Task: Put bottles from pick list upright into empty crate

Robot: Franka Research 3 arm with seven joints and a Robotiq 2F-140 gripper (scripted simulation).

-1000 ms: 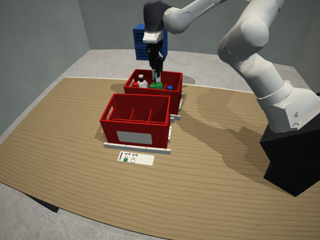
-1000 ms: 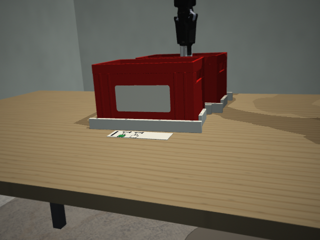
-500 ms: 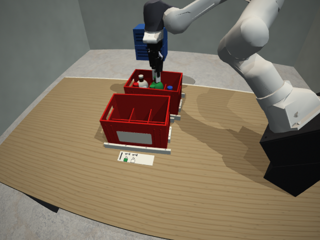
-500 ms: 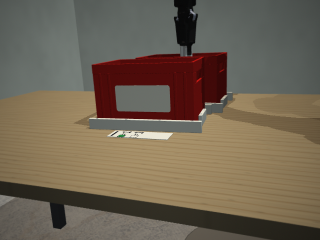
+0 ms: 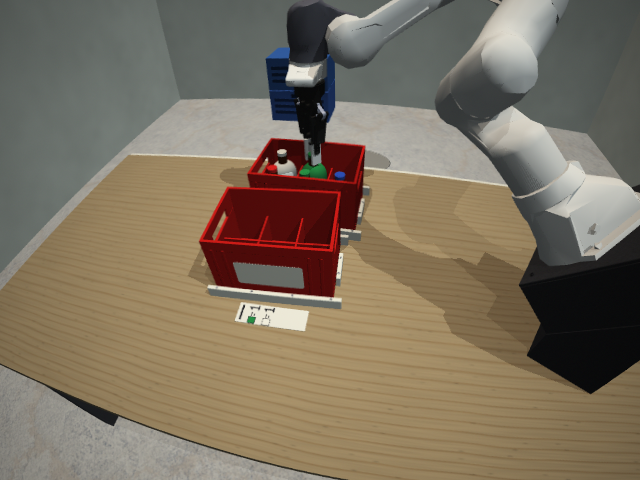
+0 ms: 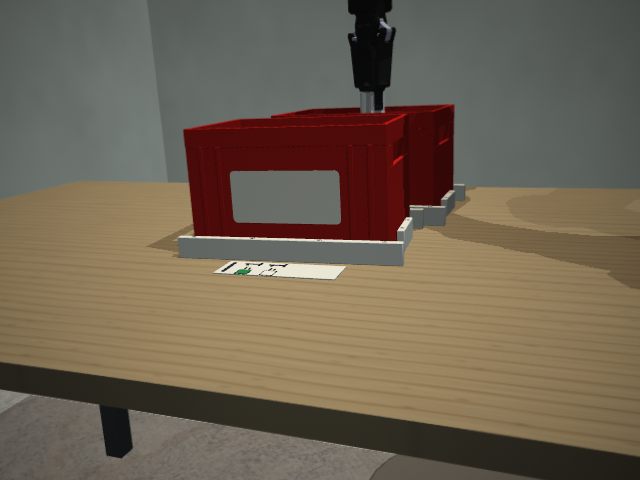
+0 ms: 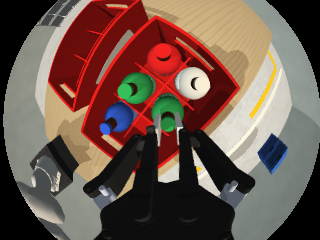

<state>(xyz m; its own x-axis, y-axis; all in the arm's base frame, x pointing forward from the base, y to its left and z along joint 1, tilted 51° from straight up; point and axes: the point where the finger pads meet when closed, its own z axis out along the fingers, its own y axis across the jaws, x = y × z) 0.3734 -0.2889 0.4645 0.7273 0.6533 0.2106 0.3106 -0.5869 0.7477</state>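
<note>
Right now my hand is 80 mm short of the white-label bottle, 80 mm above it and 30 mm to the left of it. Round my hand: blue-capped bottle 110 mm to the left, 80 mm below, 50 mm behind; then pick list 380 mm to the left, 170 mm below, 160 mm ahead; then red-capped bottle 110 mm ahead, 80 mm below, 50 mm to the left.
</note>
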